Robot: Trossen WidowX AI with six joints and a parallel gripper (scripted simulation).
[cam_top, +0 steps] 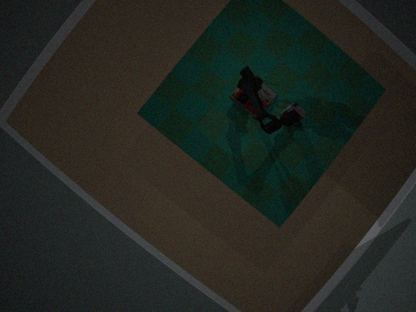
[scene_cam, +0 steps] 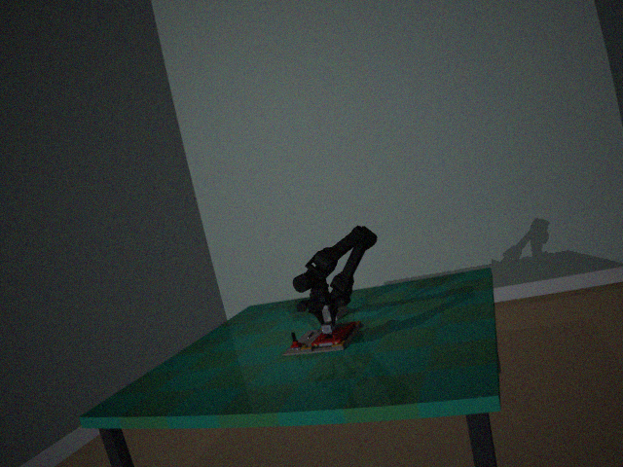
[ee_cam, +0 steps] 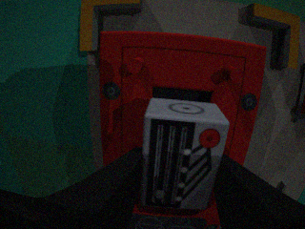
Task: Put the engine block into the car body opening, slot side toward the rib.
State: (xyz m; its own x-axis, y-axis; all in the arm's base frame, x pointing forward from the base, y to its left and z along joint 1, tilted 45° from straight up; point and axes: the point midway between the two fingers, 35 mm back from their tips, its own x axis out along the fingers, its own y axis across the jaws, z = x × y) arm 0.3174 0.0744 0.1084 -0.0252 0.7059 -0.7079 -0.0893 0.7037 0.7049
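Now: the base plate 2 cm behind my gripper tip, 4 cm to the right of it and 5 cm below it. Round my gripper tip: dark upright peg 4 cm ahead, 13 cm to the right, 3 cm below; engine block 1 cm below.
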